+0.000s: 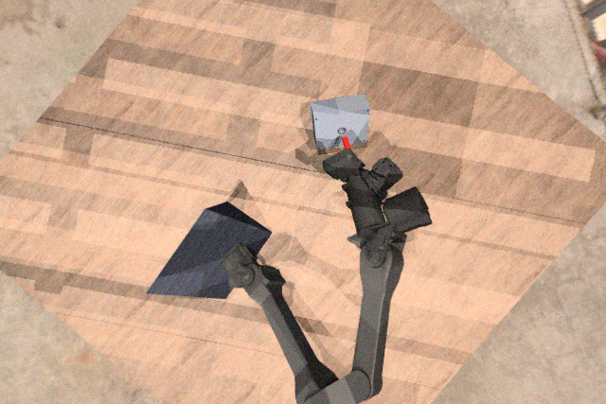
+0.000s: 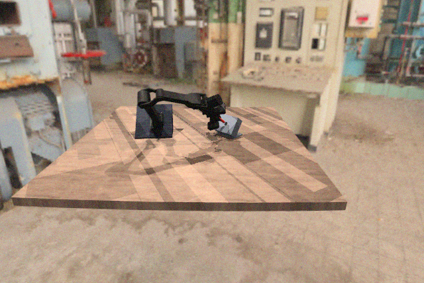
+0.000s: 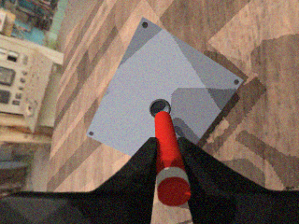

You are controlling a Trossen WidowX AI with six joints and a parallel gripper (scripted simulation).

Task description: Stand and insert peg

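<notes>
Right now my gripper tip is 6 cm to the right of the sloped grey-blue panel, 6 cm above it and 4 cm short of it. Also, from my gripper tip: red peg (1 cm to the right, 1 cm behind, 1 cm above).
</notes>
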